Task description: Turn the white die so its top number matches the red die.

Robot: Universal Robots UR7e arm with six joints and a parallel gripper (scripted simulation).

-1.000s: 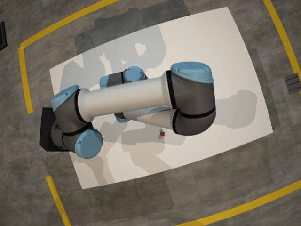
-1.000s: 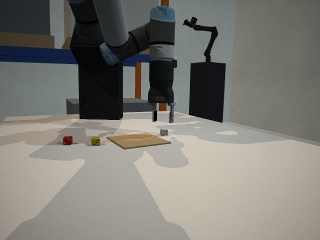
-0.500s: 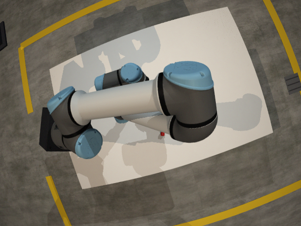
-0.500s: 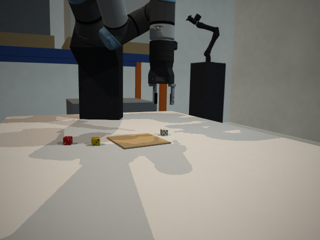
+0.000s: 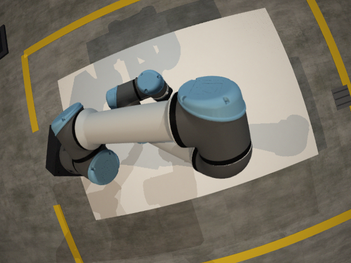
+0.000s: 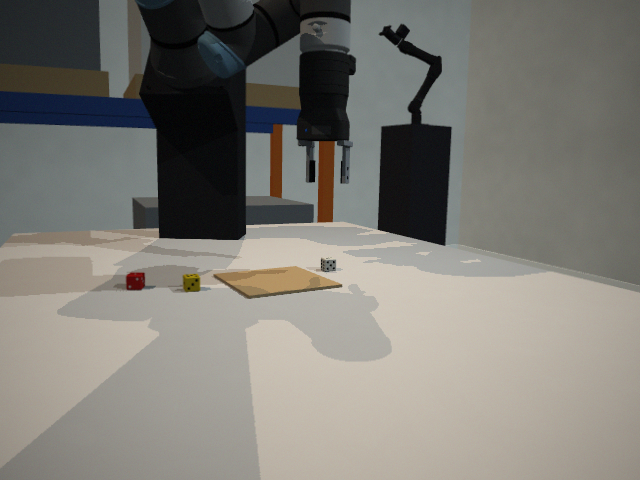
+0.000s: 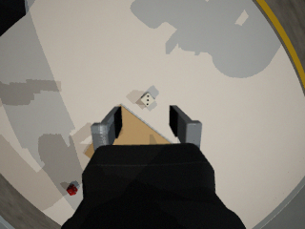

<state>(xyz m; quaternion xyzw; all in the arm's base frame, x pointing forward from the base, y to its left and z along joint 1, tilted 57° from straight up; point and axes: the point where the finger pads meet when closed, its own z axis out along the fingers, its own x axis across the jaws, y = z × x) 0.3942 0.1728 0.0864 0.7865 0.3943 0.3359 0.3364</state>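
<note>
The white die lies 10 mm ahead of my hand and 150 mm below it. Round my hand: yellow die 40 mm ahead, 230 mm to the right, 150 mm below; red die 300 mm to the right, 150 mm below; tan mat 40 mm ahead, 110 mm to the right, 160 mm below.
</note>
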